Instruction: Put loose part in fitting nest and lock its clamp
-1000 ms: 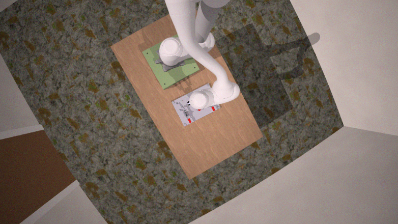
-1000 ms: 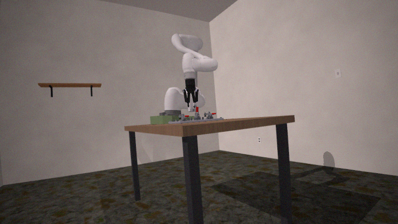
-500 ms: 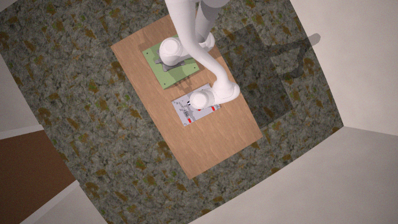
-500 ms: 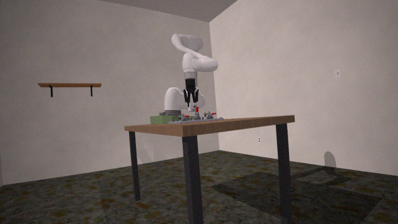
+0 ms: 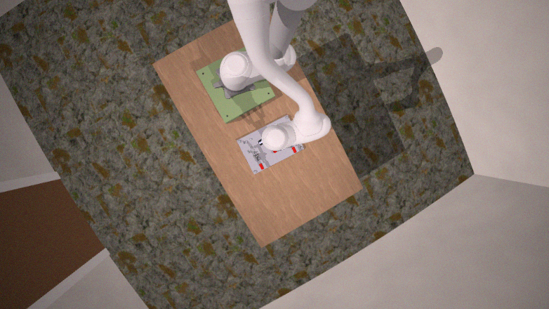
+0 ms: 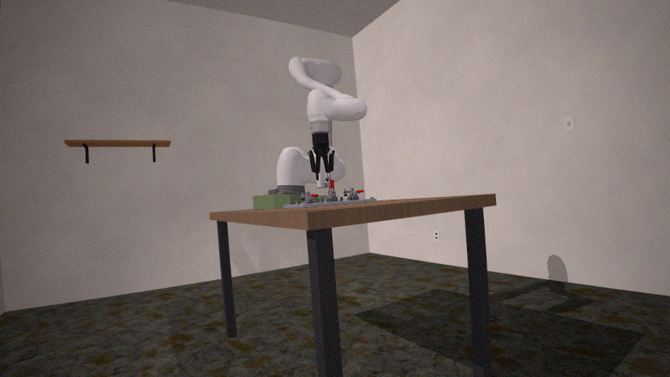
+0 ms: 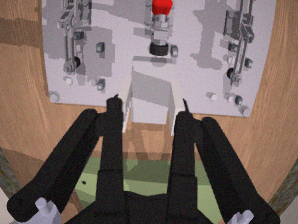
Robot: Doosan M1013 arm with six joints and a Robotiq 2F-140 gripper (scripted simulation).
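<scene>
Now: the grey fixture plate 110 mm below my hand and 50 mm ahead of it. Also, from my hand: loose part: 30 mm below.
</scene>
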